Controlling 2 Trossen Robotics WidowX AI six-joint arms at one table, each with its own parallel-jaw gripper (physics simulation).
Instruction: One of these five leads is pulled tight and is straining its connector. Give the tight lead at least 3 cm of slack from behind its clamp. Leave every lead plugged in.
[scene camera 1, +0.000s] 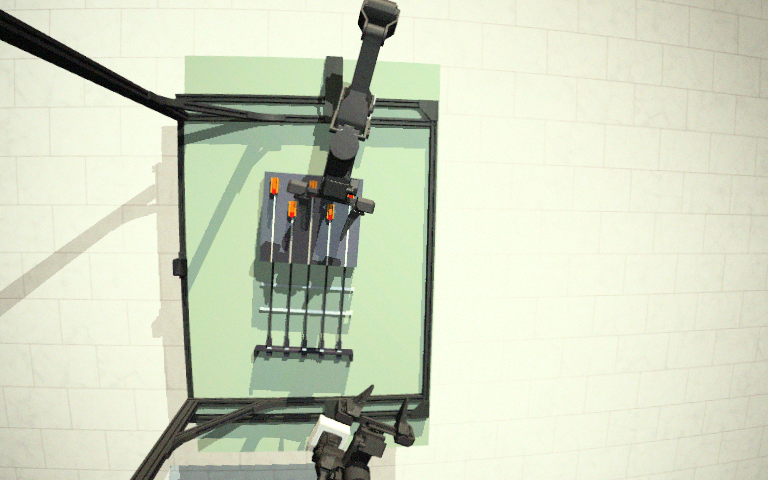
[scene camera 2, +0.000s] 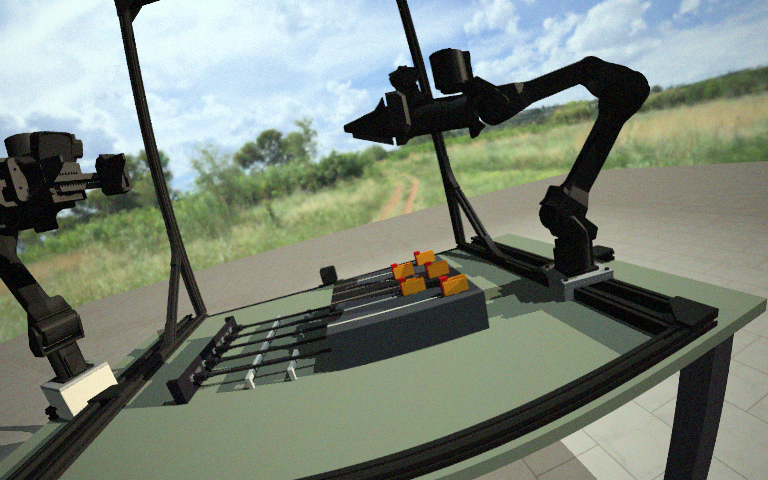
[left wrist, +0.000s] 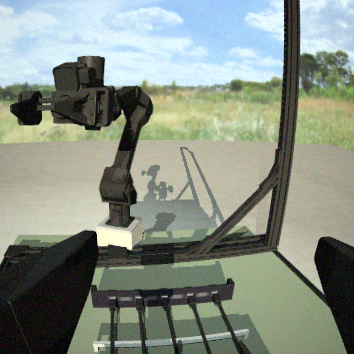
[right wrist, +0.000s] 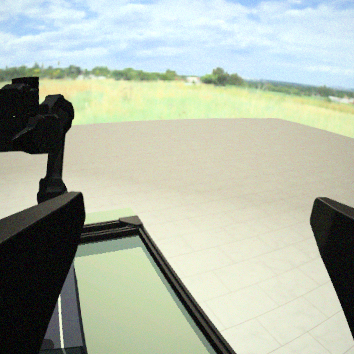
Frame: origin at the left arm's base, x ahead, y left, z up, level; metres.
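Seen in the pictures: left gripper, fingertip midpoint: (scene camera 1: 321, 236) (scene camera 2: 348, 132) (left wrist: 211, 248); right gripper, fingertip midpoint: (scene camera 1: 390, 391) (scene camera 2: 95, 157) (left wrist: 30, 107) (right wrist: 201, 208); left arm's base at its link origin: (scene camera 2: 575, 268); right arm's base at its link origin: (scene camera 1: 328, 442) (scene camera 2: 73, 373) (left wrist: 119, 221).
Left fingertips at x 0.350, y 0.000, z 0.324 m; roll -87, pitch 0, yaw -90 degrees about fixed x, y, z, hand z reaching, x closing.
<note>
Offsets run from my left fingertips to a thing's top centre. "pt": to the spot under its first point.
Five leads run side by side from orange connectors on a dark grey block (scene camera 1: 267, 226) (scene camera 2: 407, 331) to a dark clamp bar (scene camera 1: 277, 350) (scene camera 2: 181, 390) (left wrist: 100, 297). The outermost lead at the left in scene camera 1 (scene camera 1: 272, 226) looks straight, like its neighbours; I cannot tell which lead is tight. Connectors such as one orange connector {pt 0.076 m back, 0.160 m right, 0.269 m down} (scene camera 1: 274, 185) and the nearest orange connector {pt 0.113 m back, 0.056 m left, 0.277 m down} (scene camera 2: 454, 284) sit on the block. My left gripper (scene camera 1: 323, 233) (scene camera 2: 346, 129) (left wrist: 211, 248) is open and empty, high above the block. My right gripper (scene camera 1: 387, 390) (right wrist: 201, 208) is open and empty, beyond the clamp bar.
A white crossbar (scene camera 1: 278, 310) (scene camera 2: 250, 380) (left wrist: 105, 345) and a second white crossbar (scene camera 1: 339, 290) (scene camera 2: 292, 370) lie under the leads between block and clamp bar. A black rail frame {pt 0.074 m back, 0.309 m left, 0.345 m down} (scene camera 1: 431, 226) (scene camera 2: 509, 424) borders the green table, with upright posts at its corners.
</note>
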